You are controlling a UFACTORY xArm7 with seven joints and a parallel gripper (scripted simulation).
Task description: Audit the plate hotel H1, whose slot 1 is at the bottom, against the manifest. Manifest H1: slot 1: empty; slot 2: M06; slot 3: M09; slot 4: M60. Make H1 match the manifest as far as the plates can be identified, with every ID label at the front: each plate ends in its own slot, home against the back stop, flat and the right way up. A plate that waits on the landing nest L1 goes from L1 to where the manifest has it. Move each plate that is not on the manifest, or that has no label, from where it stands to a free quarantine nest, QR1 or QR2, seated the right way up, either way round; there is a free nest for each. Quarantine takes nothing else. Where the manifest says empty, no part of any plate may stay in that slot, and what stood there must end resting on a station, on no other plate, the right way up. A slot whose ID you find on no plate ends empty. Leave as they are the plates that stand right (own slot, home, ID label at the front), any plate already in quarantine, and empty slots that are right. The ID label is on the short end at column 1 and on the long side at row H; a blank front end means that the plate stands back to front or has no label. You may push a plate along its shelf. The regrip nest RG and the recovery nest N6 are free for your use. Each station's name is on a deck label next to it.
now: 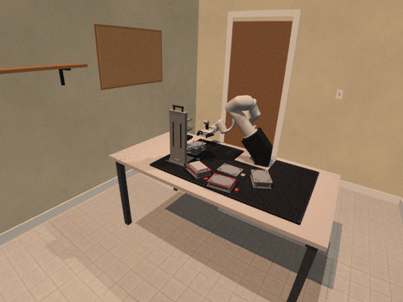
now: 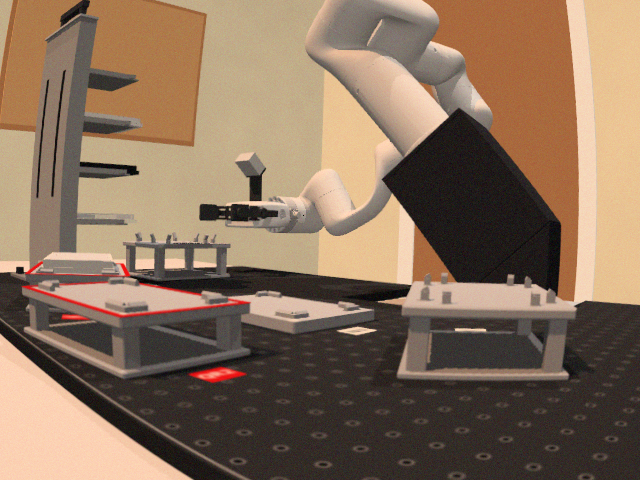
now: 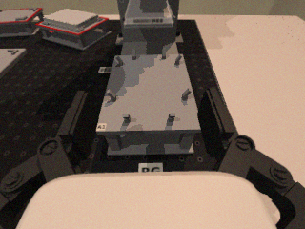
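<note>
Now: the clear plate 280 mm ahead of my hand, 40 mm to the left of it and 20 mm below it. The rest, counted from my hand: black plate: 280 mm ahead, 40 mm to the left, 60 mm above; then H1 deck label: 210 mm ahead, 130 mm to the left, 120 mm below; then RG label: 120 mm below.
</note>
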